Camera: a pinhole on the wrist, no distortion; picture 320 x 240 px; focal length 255.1 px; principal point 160.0 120.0 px. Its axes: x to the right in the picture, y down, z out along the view. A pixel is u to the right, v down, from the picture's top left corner.
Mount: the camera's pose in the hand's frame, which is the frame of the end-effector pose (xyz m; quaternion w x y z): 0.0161 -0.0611 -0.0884 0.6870 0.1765 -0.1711 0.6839
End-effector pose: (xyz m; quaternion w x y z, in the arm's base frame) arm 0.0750 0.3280 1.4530 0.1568 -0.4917 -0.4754 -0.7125
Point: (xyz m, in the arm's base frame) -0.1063 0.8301 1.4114
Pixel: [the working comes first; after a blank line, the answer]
In the camera's frame: -0.1027 -0.1532 0.5158

109 44
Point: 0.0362 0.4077 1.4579
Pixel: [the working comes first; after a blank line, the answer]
In the camera's frame: 0.0613 -0.0245 0.1190

291 67
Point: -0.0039 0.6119 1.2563
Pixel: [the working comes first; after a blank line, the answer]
In the camera's frame: -0.0818 0.0788 0.3488

100 178
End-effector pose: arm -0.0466 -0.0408 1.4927 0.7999 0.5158 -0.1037 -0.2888
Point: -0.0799 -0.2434 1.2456
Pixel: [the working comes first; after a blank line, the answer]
In the camera's frame: -0.1312 -0.1040 0.2411

21 10
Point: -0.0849 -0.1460 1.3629
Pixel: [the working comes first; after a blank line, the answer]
In the camera's frame: -0.0256 -0.0289 0.1606

119 74
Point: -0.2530 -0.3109 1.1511
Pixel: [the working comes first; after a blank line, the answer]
In the camera's frame: -0.2344 -0.0141 0.3982

10 111
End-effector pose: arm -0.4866 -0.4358 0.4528 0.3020 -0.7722 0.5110 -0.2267
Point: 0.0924 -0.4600 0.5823
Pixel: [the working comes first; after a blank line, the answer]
In the camera's frame: -0.1731 -0.2266 0.5186

75 9
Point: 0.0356 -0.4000 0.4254
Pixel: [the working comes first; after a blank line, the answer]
In the camera's frame: -0.0180 -0.1422 0.5348

151 52
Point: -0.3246 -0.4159 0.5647
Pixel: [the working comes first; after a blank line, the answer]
In the camera's frame: -0.0558 -0.0301 0.1668

75 74
